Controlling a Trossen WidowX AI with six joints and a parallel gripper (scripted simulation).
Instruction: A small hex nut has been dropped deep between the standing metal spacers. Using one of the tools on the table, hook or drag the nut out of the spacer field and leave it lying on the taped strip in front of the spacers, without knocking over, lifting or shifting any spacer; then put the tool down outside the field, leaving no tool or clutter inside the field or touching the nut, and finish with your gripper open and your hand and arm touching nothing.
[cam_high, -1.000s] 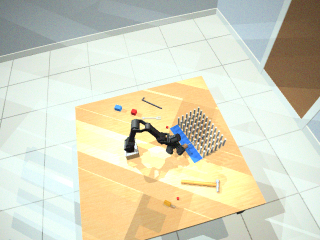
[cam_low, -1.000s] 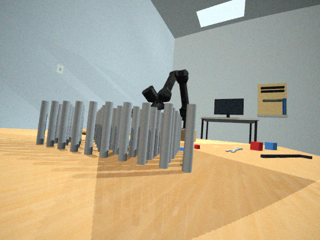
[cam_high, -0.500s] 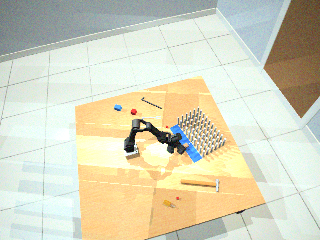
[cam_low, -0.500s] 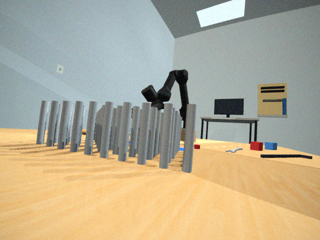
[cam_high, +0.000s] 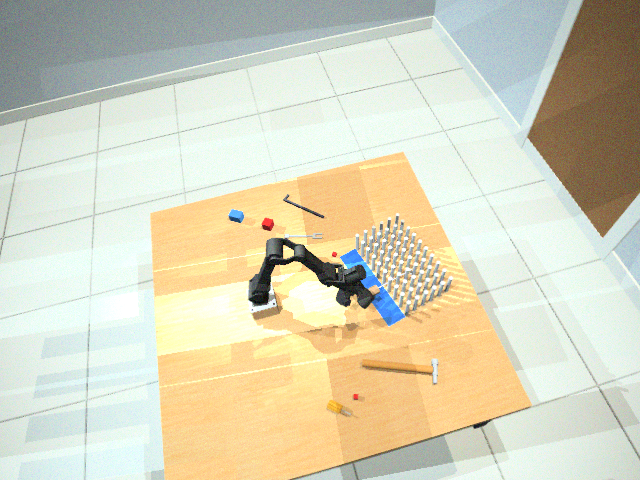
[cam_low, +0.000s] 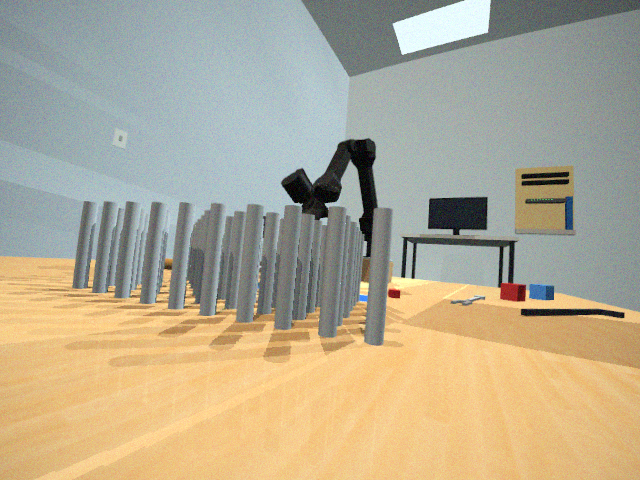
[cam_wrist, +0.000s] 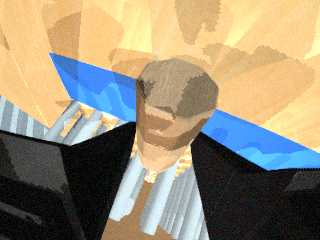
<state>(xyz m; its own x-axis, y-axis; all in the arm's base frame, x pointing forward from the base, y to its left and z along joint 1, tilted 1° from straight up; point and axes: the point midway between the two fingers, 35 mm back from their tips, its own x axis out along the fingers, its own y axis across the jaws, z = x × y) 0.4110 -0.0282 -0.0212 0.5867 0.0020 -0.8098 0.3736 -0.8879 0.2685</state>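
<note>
Right now my gripper tip is 2 cm short of the blue taped strip, 5 cm to the right of it and 4 cm above it. The rest, counted from my gripper tip: wrench: 23 cm behind, 35 cm to the left, 4 cm below; orange screwdriver: 19 cm behind, 42 cm to the right, 2 cm below; wooden-handled screwdriver: 10 cm ahead, 4 cm to the left, 1 cm below.
</note>
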